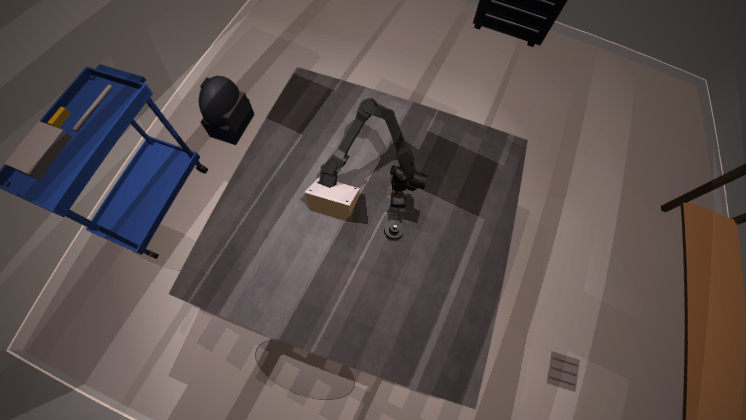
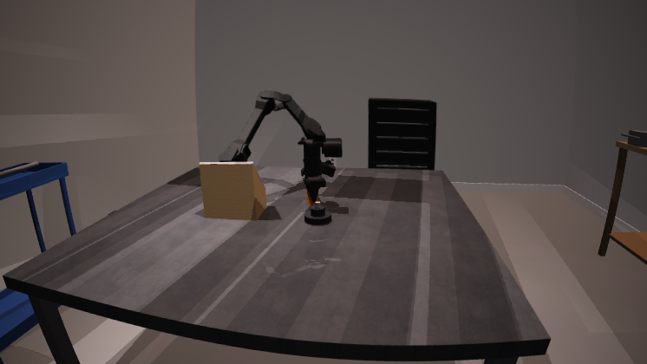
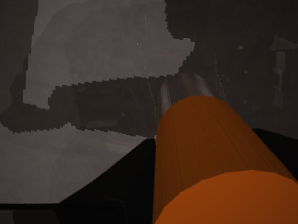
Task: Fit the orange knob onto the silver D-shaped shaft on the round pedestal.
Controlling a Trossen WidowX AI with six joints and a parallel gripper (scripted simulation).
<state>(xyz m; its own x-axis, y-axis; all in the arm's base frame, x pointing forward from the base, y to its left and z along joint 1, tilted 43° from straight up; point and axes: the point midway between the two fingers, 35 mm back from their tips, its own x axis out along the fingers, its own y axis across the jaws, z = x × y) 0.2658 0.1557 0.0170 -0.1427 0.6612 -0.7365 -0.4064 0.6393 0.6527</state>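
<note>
Now: gripper tip 3 cm below the orange knob. From my gripper tip the other things lie so: round dark pedestal (16 cm to the right, 6 cm ahead, 2 cm above).
</note>
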